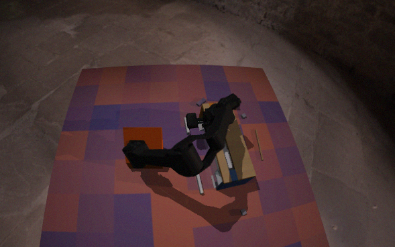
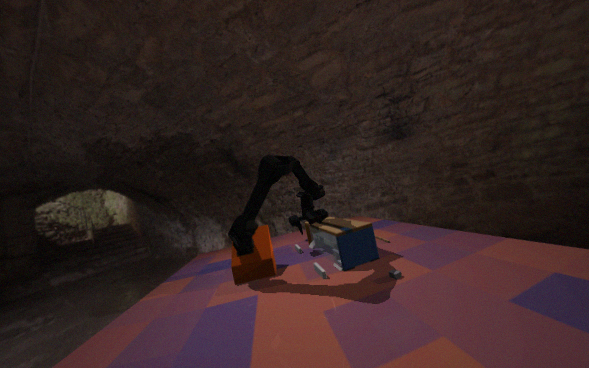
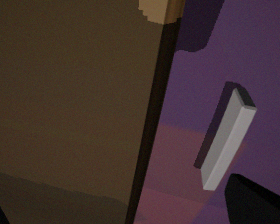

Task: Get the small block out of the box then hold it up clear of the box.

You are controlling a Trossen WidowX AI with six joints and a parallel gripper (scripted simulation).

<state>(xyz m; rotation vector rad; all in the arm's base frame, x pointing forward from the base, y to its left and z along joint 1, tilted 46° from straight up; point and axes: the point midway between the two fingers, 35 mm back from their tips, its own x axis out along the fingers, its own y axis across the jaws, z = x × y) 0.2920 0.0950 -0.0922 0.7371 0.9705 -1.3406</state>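
Right now my gripper tip is 5 cm short of the small brown block and 3 cm to the right of it. From my gripper tip the other things lie so: thin wooden stick: 30 cm ahead, 7 cm to the right, 8 cm below; long box: 5 cm ahead, 10 cm to the right, 2 cm below.
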